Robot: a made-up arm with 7 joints. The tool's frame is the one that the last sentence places.
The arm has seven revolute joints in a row. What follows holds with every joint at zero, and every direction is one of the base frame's. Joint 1 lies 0.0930 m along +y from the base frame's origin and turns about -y. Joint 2 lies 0.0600 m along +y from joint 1 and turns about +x. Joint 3 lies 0.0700 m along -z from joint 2 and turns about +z. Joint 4 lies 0.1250 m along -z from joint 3 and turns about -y. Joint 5 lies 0.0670 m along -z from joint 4 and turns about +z. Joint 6 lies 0.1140 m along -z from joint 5 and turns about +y. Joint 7 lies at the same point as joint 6 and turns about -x. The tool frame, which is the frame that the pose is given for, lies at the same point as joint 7; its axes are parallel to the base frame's.
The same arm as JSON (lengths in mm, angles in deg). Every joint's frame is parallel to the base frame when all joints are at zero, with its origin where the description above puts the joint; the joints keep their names.
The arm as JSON. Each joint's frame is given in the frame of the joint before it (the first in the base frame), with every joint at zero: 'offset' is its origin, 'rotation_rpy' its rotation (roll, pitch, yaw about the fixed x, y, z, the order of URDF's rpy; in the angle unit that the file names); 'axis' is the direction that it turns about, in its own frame. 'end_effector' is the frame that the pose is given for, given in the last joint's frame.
{"length_unit": "mm", "angle_unit": "deg", "chain": [
  {"id": "joint 1", "offset": [0.0, 93.0, 0.0], "rotation_rpy": [0.0, 0.0, 0.0], "axis": [0.0, -1.0, 0.0]},
  {"id": "joint 2", "offset": [0.0, 60.0, 0.0], "rotation_rpy": [0.0, 0.0, 0.0], "axis": [1.0, 0.0, 0.0]},
  {"id": "joint 3", "offset": [0.0, 0.0, -70.0], "rotation_rpy": [0.0, 0.0, 0.0], "axis": [0.0, 0.0, 1.0]},
  {"id": "joint 4", "offset": [0.0, 0.0, -125.0], "rotation_rpy": [0.0, 0.0, 0.0], "axis": [0.0, -1.0, 0.0]},
  {"id": "joint 5", "offset": [0.0, 0.0, -67.0], "rotation_rpy": [0.0, 0.0, 0.0], "axis": [0.0, 0.0, 1.0]},
  {"id": "joint 6", "offset": [0.0, 0.0, -114.0], "rotation_rpy": [0.0, 0.0, 0.0], "axis": [0.0, 1.0, 0.0]},
  {"id": "joint 7", "offset": [0.0, 0.0, 0.0], "rotation_rpy": [0.0, 0.0, 0.0], "axis": [-1.0, 0.0, 0.0]}
], "end_effector": {"offset": [0.0, 0.0, 0.0], "rotation_rpy": [0.0, 0.0, 0.0]}}

